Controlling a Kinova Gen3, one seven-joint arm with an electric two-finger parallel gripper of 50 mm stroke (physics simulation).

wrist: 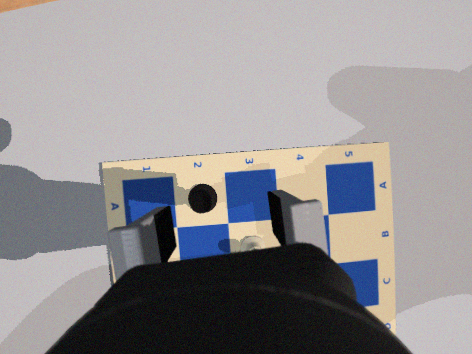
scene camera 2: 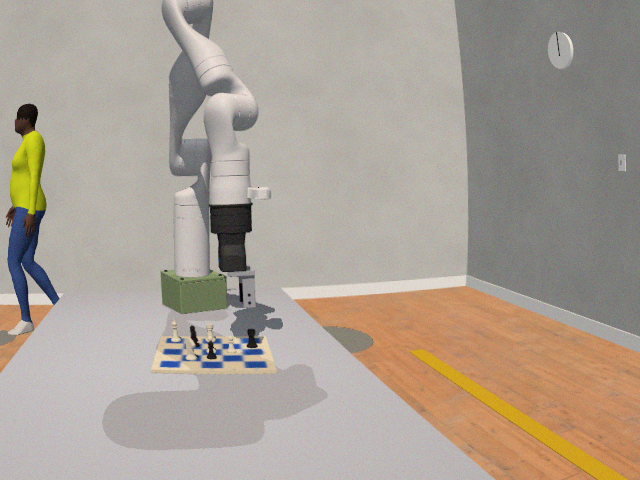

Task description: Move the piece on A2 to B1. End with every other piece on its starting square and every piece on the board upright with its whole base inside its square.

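Places are measured from the arm's base along level axes (x ahead, y right, z down), in metres.
Pixels of known places: gripper, fingertip midpoint: [wrist: 221, 219] [scene camera 2: 247, 304]; arm's base, link origin: [scene camera 2: 192, 273].
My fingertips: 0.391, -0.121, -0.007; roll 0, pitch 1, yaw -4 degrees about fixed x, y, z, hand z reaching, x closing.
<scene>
Ahead of a thing's pixels: the offset from my fingertips to its middle, as dx, dy, dz.
The black piece @[-0.013, -0.005, +0.069] [scene camera 2: 251, 338] [wrist: 202, 198] on A2 stands upright on the board @[+0.023, +0.073, +0.088] [scene camera 2: 232, 369] [wrist: 383, 210]. My gripper [scene camera 2: 241, 302] [wrist: 221, 219] is open and empty, raised above the board's level. In the wrist view the A2 piece shows a little beyond the fingertips, between their two sides. Square B1 is largely hidden behind the left finger in the wrist view. A white piece @[+0.021, +0.036, +0.069] [scene camera 2: 231, 345] [wrist: 251, 243] stands on B3, partly hidden by the gripper body in the wrist view.
Other upright pieces on the board are a white one @[-0.054, +0.148, +0.064] [scene camera 2: 174, 330], a black one @[-0.018, +0.107, +0.069] [scene camera 2: 193, 335], a white one @[-0.057, +0.076, +0.069] [scene camera 2: 209, 331], a white one @[+0.066, +0.111, +0.066] [scene camera 2: 190, 350] and a black one @[+0.059, +0.073, +0.069] [scene camera 2: 211, 350]. The green base block [scene camera 2: 193, 294] stands behind the board. A person [scene camera 2: 28, 170] is at the far left.
</scene>
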